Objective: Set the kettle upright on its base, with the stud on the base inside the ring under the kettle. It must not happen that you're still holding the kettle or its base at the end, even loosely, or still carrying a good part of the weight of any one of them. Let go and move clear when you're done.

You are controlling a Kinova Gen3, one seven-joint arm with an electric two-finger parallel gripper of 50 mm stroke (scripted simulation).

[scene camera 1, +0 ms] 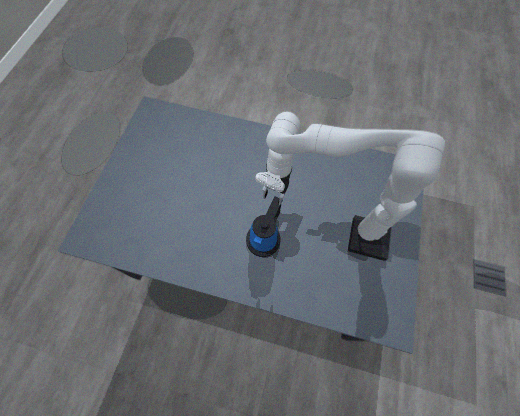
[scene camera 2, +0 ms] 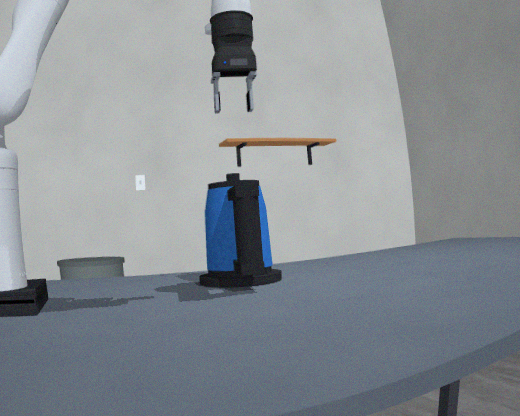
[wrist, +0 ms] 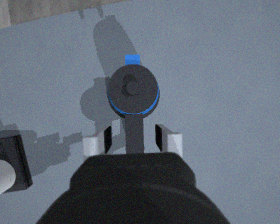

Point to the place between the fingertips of my gripper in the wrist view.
133, 134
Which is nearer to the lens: the blue kettle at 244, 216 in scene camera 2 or the round black base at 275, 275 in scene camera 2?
The blue kettle.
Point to a blue kettle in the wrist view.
At 133, 90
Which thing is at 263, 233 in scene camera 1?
A blue kettle.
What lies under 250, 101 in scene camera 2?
My gripper.
